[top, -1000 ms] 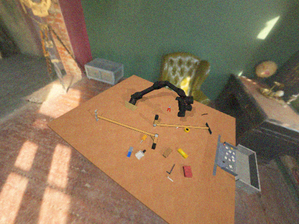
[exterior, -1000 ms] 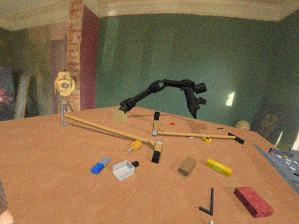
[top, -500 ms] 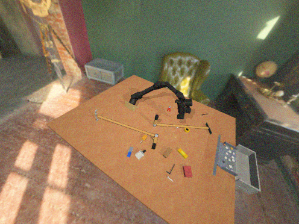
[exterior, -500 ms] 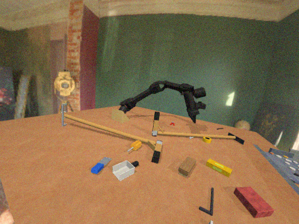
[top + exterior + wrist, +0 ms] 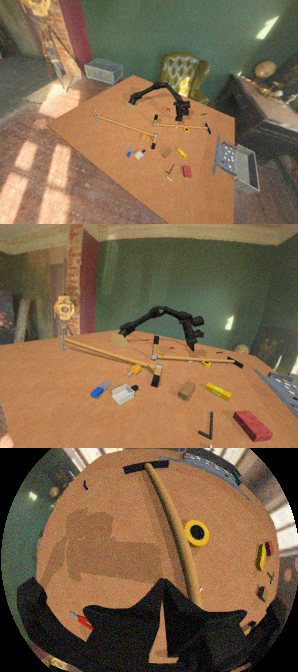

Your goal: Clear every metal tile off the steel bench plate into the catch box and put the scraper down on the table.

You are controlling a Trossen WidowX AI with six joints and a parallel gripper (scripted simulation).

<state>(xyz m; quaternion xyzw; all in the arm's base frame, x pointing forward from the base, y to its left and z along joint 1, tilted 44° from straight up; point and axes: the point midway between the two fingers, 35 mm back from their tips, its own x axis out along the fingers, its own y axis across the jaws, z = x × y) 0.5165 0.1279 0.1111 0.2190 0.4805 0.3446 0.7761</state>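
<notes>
My gripper tip is now 4 cm short of the long scraper, 3 cm to the left of it and 1 cm below it. Round my gripper tip: wooden block 7 cm ahead, 38 cm to the right, 4 cm below; then yellow level 17 cm ahead, 30 cm to the right, 4 cm below; then yellow tape roll 10 cm ahead, 3 cm to the right, 5 cm below.
</notes>
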